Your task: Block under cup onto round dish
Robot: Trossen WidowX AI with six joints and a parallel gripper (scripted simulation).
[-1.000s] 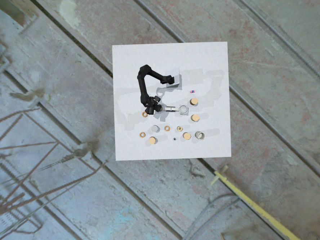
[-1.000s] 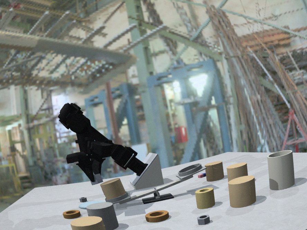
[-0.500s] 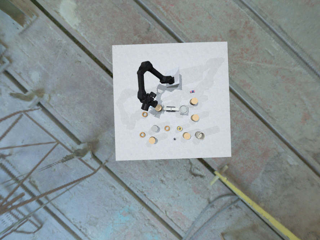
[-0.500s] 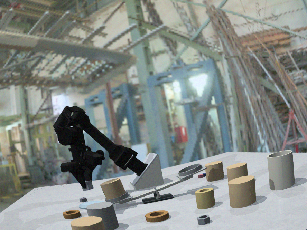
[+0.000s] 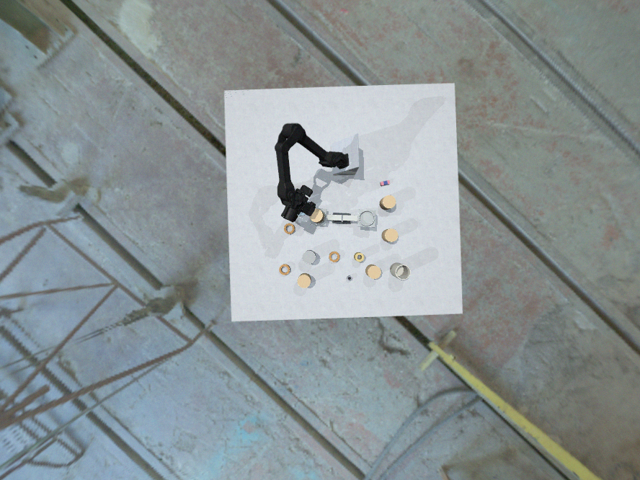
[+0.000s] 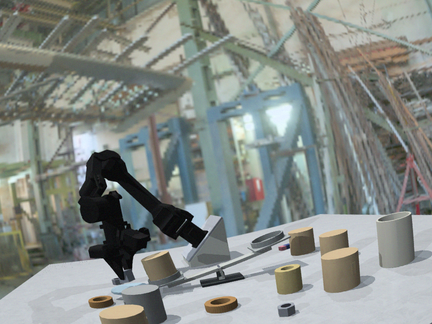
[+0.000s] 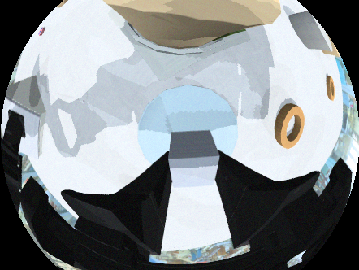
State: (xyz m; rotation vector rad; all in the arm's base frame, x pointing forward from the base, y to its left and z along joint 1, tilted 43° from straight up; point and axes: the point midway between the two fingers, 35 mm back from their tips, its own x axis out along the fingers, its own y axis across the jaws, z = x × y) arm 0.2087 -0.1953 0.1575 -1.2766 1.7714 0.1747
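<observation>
The pale blue round dish lies 3 cm below my gripper tip. Also, from my gripper tip: tan cup (6 cm ahead, 7 cm to the left, 3 cm above); then balance beam (8 cm ahead, 22 cm to the left, 1 cm above); then grey block (1 cm above).
</observation>
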